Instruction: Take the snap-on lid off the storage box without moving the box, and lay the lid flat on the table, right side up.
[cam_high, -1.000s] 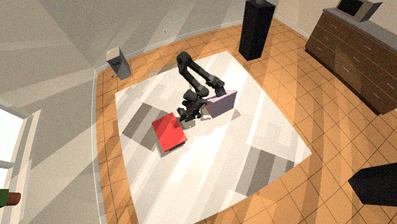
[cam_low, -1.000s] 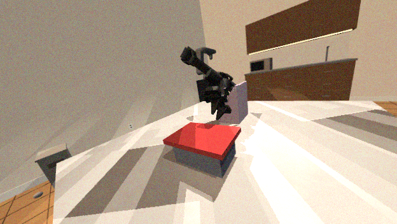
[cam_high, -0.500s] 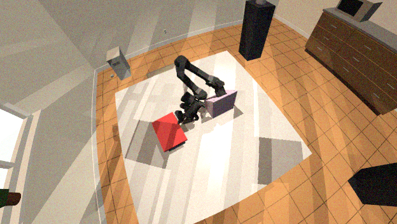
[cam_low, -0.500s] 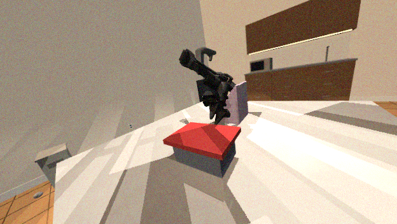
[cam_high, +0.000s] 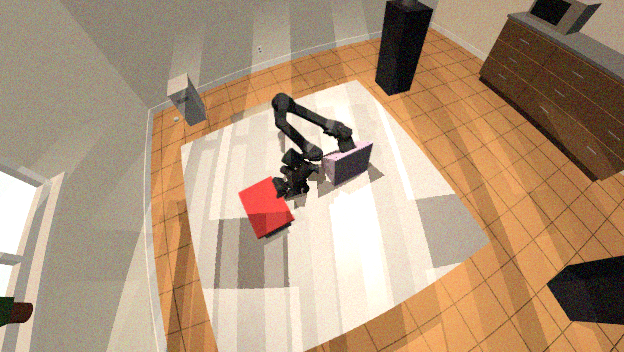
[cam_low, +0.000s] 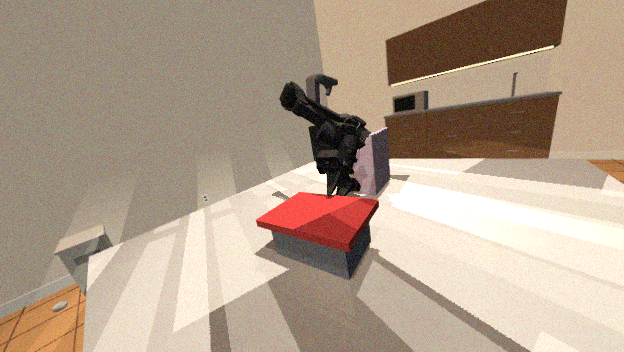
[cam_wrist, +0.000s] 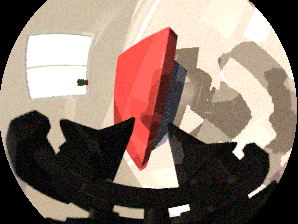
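The red lid is 8 cm ahead of my gripper tip and 1 cm to the left of it. The rest, counted from my gripper tip: storage box 8 cm ahead, 1 cm to the left, 5 cm below.
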